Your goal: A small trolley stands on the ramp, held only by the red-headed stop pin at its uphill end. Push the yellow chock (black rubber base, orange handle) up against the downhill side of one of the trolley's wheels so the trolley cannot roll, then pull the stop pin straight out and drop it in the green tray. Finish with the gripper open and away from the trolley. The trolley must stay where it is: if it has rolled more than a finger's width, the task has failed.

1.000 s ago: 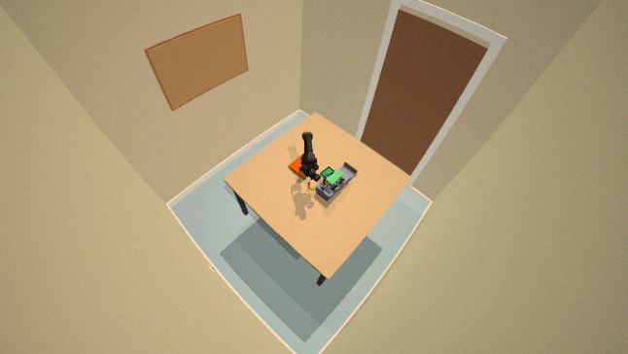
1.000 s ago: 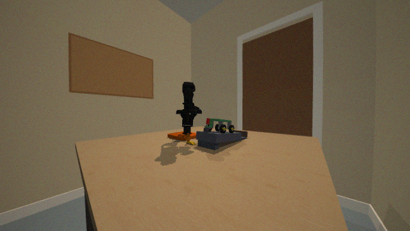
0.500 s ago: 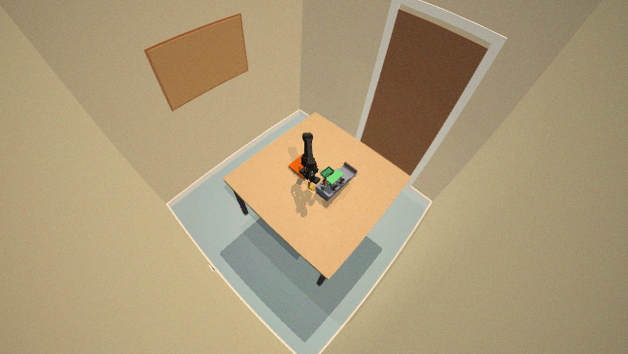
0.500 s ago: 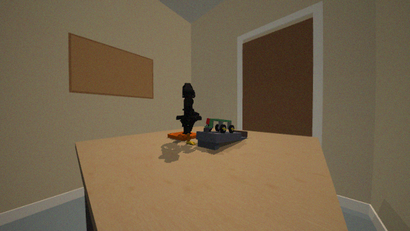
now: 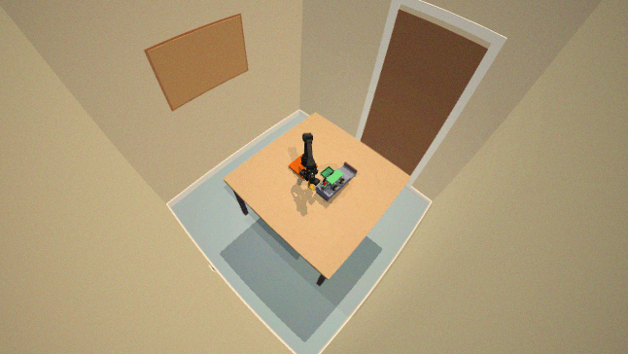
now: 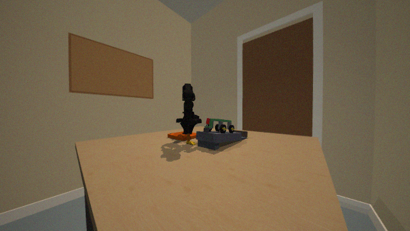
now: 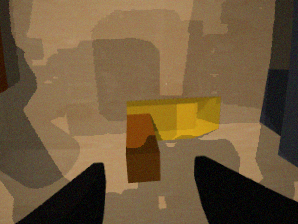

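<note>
The yellow chock lies 2 cm ahead of my gripper tip and 4 cm below it. Also, from my gripper tip: red-headed stop pin (13 cm ahead, 6 cm to the left, 7 cm above); trolley (13 cm ahead, 17 cm to the left, 5 cm above); grey ramp (13 cm ahead, 17 cm to the left, 2 cm below).
</note>
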